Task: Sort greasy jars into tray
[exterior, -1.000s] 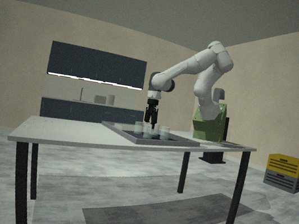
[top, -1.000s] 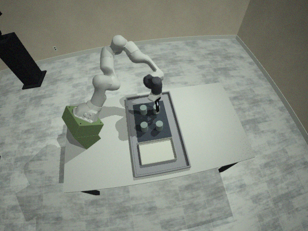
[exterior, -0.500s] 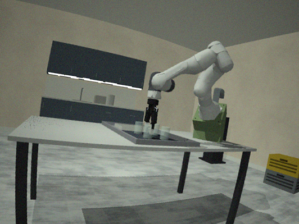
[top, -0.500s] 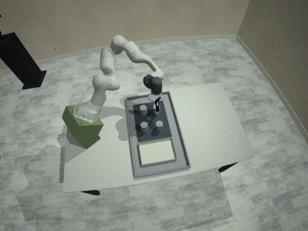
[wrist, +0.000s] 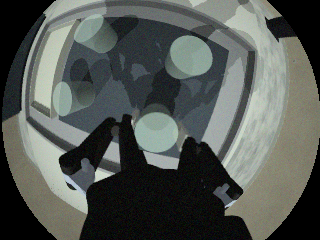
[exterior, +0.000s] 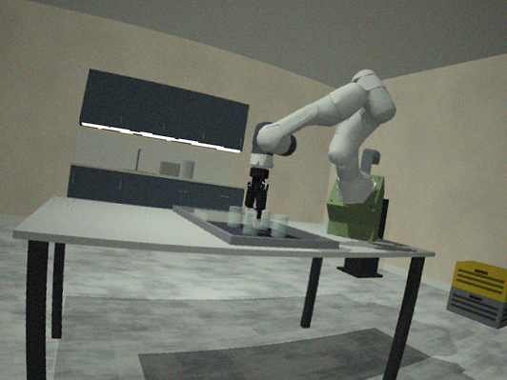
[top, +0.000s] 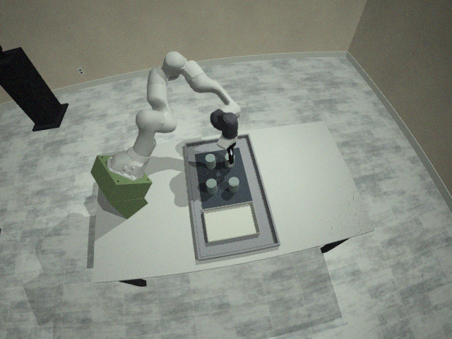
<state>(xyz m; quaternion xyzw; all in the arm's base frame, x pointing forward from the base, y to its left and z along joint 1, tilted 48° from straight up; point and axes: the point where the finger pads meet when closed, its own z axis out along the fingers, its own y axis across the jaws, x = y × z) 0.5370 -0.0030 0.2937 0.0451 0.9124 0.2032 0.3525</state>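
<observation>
My hand is 6 cm past the dark drying mat, 9 cm to the left of it and 6 cm above it. From my hand the other things lie so: white tray 3 cm behind, 41 cm to the right, 6 cm below; then grey steel surround 3 cm behind, 19 cm to the right, 7 cm below.
</observation>
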